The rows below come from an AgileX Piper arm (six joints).
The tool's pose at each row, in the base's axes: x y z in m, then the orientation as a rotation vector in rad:
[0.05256, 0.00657, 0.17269, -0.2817, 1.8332, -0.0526]
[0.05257, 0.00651, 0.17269, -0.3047, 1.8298, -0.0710]
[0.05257, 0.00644, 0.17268, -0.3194, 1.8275, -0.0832]
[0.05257, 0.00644, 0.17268, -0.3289, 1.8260, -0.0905]
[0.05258, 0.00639, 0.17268, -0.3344, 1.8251, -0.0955]
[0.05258, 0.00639, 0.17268, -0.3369, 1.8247, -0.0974]
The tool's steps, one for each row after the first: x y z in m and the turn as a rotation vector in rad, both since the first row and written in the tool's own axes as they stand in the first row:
[0.00001, -0.00006, 0.00000, 0.0007, 0.0001, -0.0256]
[0.00004, -0.00013, 0.00000, 0.0014, 0.0003, -0.0422]
[0.00004, -0.00013, 0.00000, 0.0014, 0.0003, -0.0526]
[0.00004, -0.00018, 0.00000, 0.0020, 0.0005, -0.0590]
[0.00004, -0.00018, 0.00000, 0.0020, 0.0005, -0.0617]

